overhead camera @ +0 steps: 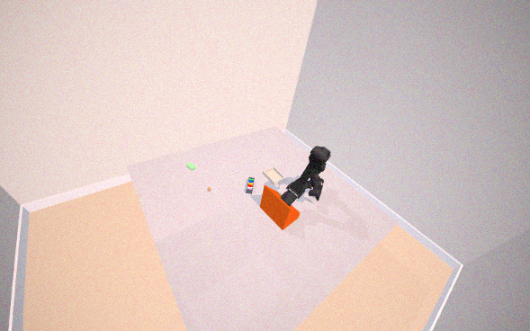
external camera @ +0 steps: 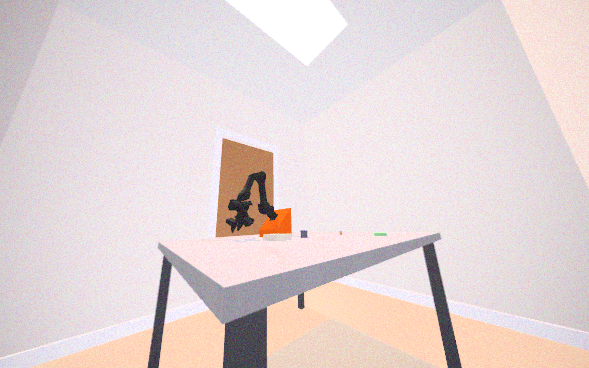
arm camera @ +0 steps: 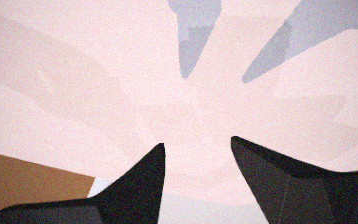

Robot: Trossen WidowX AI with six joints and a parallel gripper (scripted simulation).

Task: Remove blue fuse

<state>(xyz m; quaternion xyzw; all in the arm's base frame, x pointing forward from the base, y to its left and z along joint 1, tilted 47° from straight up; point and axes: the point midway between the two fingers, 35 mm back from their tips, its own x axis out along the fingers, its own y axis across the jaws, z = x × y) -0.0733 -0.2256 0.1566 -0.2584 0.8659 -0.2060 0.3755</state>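
The blue fuse is 390 mm ahead of my gripper tip, 240 mm to the left of it and 20 mm below it. From my gripper tip the other things lie so: pale tray: 350 mm ahead, 50 mm to the left, 40 mm below; then red fuse: 360 mm ahead, 270 mm to the left, 20 mm below; then white fuse: 350 mm ahead, 280 mm to the left, 20 mm below.
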